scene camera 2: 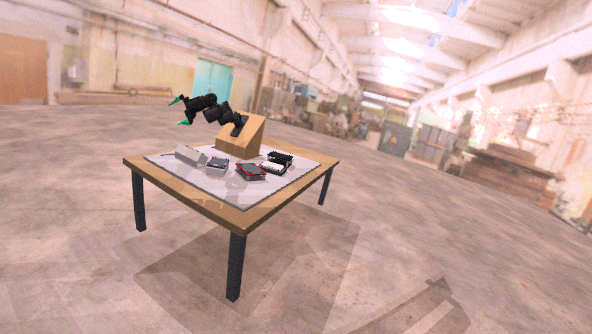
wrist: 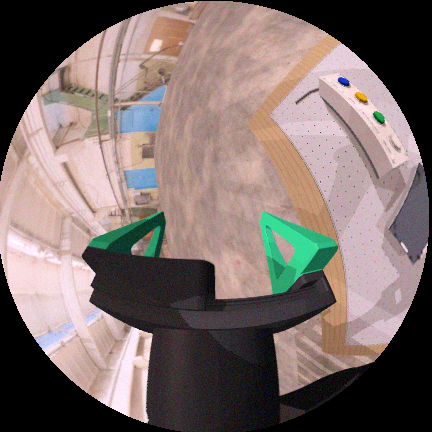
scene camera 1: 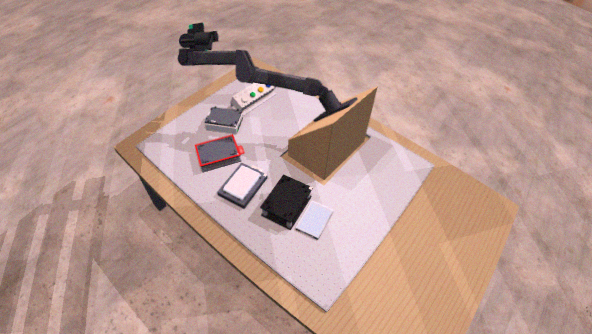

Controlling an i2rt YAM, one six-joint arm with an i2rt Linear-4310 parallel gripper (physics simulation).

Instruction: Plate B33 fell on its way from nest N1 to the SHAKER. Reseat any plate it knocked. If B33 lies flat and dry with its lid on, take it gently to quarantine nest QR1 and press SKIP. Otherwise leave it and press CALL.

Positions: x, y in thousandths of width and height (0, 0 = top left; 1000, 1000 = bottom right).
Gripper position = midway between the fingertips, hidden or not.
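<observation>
In the wrist view you'd see my gripper (wrist: 492, 501), which is open and holds nothing. The pale flat lid is out of frame in the wrist view, but scene camera 1 does show the pale flat lid (scene camera 1: 530, 663).
</observation>
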